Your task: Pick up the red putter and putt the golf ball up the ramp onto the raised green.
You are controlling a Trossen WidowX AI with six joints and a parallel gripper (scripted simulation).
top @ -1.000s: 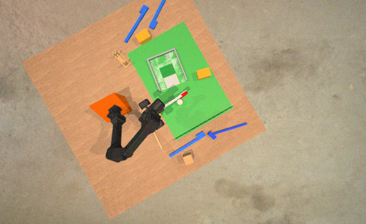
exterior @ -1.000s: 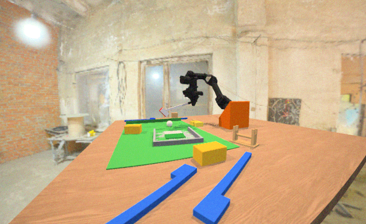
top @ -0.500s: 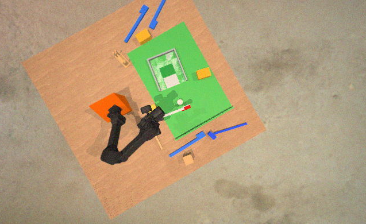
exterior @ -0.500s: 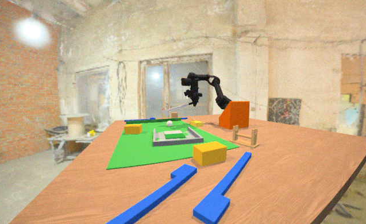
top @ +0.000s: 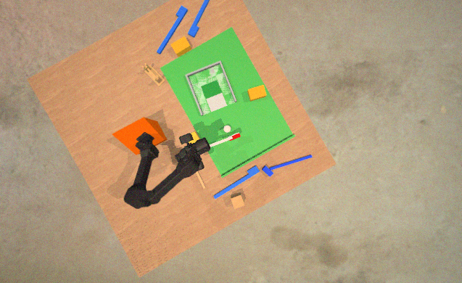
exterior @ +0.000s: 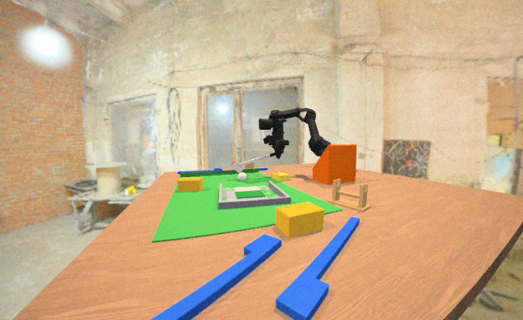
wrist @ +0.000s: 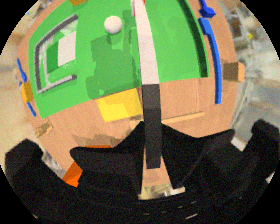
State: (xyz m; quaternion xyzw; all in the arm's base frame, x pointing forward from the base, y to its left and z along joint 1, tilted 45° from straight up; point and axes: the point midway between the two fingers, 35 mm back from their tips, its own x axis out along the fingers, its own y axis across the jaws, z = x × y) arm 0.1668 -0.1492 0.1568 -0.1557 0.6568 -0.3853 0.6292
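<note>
Now: gripper tip 70 mm past the wooden stick, 40 mm to the left of it and 100 mm above it. Also, from my gripper tip: putter 110 mm ahead, 30 mm to the right; green mat 310 mm ahead, 120 mm to the left, 100 mm below; white golf ball 210 mm ahead, 80 mm below.
</note>
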